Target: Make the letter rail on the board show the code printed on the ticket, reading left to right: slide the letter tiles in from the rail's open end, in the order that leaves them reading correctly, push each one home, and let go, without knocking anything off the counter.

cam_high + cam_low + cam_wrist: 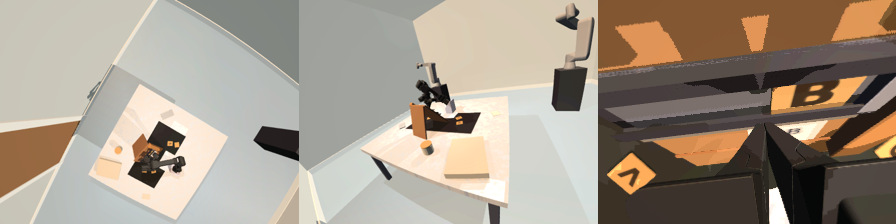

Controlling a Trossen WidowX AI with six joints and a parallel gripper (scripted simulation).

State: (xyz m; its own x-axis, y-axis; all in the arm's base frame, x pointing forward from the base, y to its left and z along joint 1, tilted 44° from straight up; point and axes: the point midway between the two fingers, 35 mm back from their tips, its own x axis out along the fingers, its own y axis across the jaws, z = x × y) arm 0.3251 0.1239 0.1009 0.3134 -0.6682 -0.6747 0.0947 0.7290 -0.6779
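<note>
Right now the letter tile is 10 mm ahead of my gripper tip, 40 mm to the right of it and 20 mm below it. The rest, counted from my gripper tip: black mat (150 mm behind, 190 mm below); grey block (80 mm ahead, 480 mm to the right, 190 mm below); white ticket (40 mm behind, 20 mm to the right, 90 mm below).
</note>
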